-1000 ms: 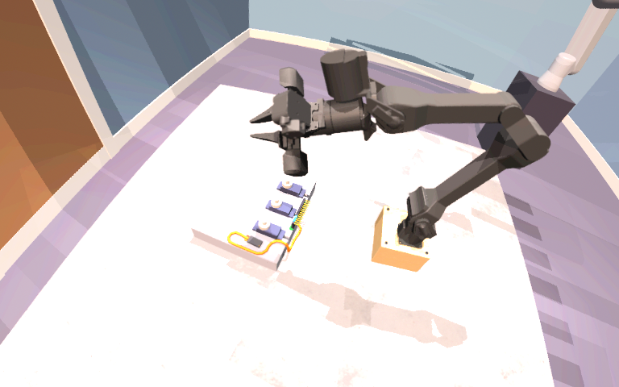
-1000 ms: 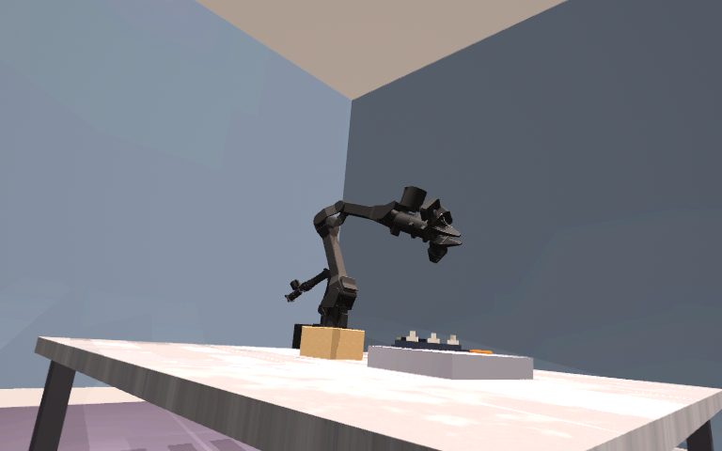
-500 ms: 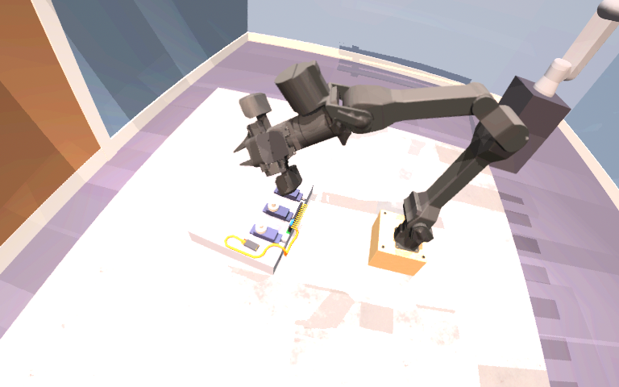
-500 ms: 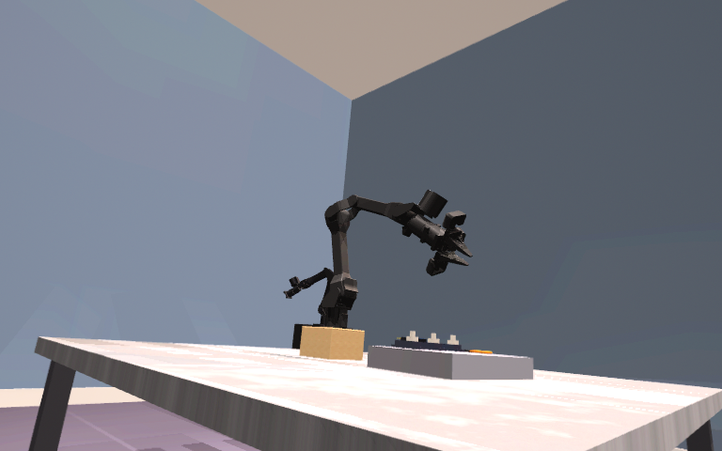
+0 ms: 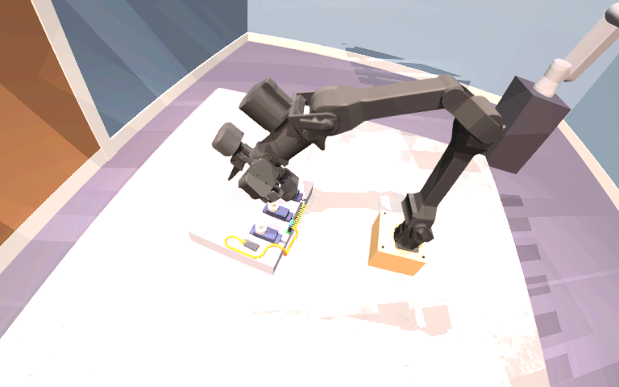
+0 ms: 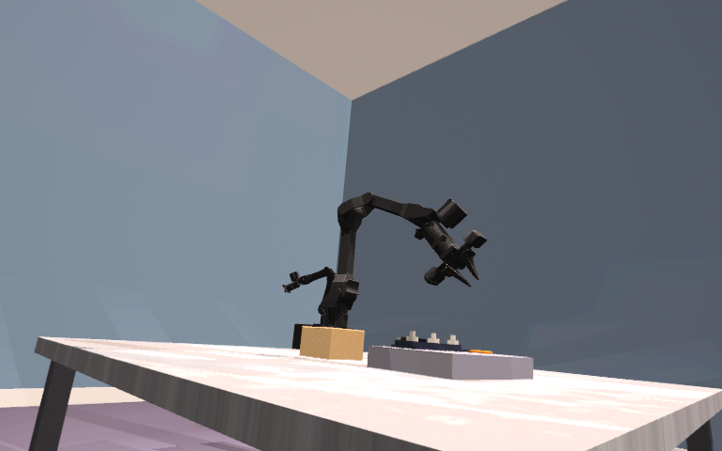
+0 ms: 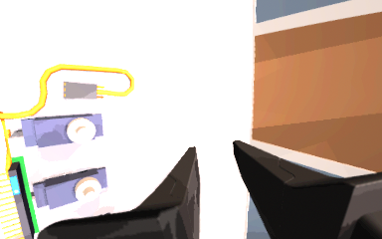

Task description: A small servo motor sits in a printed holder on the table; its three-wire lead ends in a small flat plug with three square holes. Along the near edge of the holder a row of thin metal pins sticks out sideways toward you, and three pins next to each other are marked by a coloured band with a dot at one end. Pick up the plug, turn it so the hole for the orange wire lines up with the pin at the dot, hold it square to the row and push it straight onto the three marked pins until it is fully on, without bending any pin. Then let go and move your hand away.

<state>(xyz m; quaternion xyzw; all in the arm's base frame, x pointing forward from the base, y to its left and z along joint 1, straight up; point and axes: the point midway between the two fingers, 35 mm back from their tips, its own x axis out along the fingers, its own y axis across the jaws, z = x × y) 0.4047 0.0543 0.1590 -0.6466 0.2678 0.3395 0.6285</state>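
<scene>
Right now the blue band is 13 cm behind my gripper tip, 4 cm to the right of it and 15 cm below it. Also, from my gripper tip: grey holder 3 cm ahead, 9 cm to the right, 20 cm below; then black pin header 13 cm behind, 7 cm to the right, 16 cm below.
</scene>
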